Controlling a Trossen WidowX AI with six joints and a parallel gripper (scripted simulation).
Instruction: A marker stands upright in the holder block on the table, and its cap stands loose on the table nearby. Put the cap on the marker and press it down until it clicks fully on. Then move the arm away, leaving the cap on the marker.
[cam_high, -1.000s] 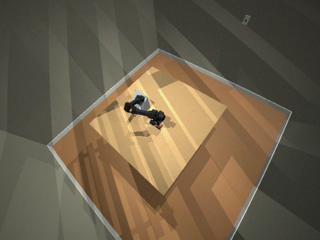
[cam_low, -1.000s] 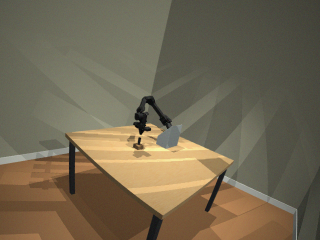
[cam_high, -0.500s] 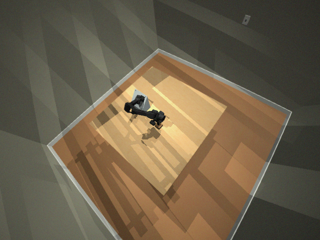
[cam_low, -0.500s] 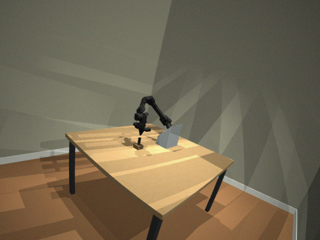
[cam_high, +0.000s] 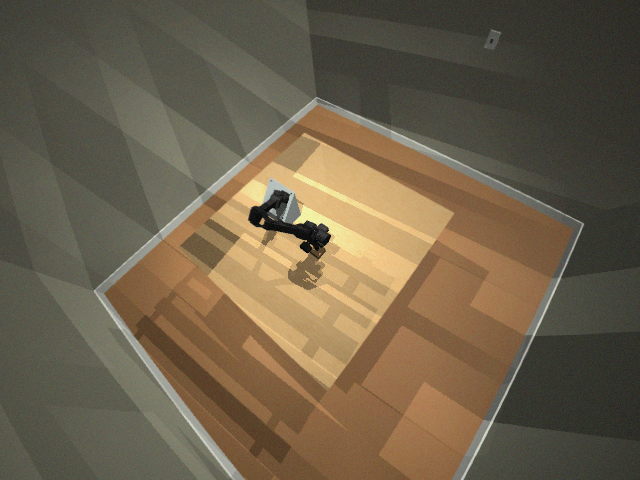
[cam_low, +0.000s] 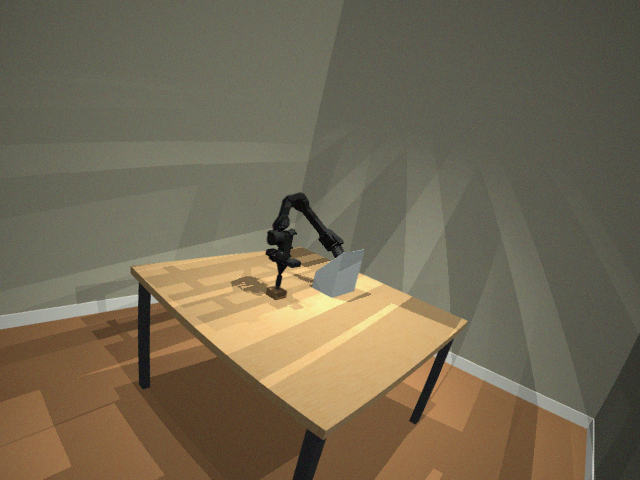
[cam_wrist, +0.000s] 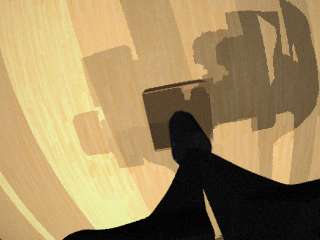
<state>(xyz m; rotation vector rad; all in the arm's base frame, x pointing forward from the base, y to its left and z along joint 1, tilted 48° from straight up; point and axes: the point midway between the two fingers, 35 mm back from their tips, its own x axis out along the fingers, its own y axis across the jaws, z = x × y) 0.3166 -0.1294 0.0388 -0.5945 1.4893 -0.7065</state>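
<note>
The holder block lies 90 mm below my gripper tip. Round my gripper tip: black marker cap (30 mm below).
</note>
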